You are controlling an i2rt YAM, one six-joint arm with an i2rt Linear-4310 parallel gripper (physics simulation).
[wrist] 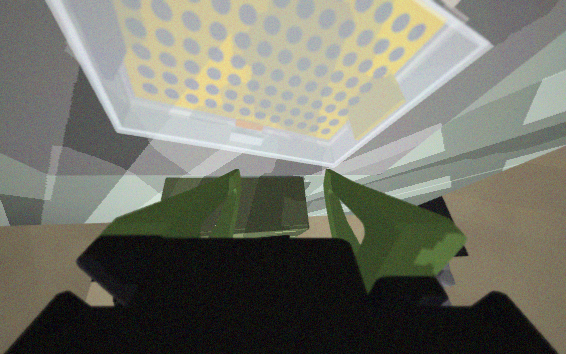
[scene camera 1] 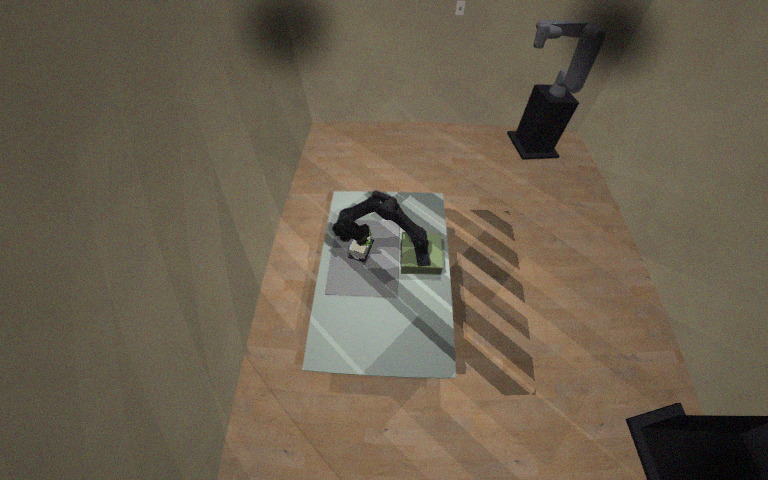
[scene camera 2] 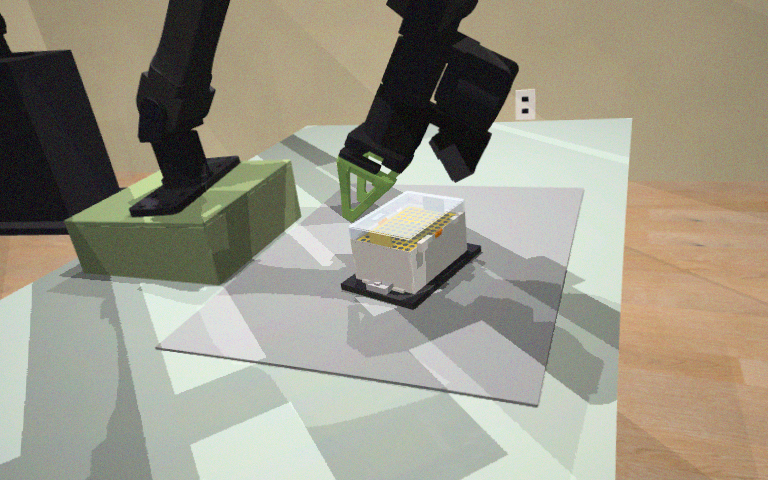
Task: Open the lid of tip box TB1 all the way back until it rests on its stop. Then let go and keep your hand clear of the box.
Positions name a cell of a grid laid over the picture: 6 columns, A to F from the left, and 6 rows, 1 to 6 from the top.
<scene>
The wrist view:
gripper: C4
tip box lid: D2
grey mat: A3
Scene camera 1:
grey mat: C4
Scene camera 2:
gripper: C3
tip box lid: D3
</scene>
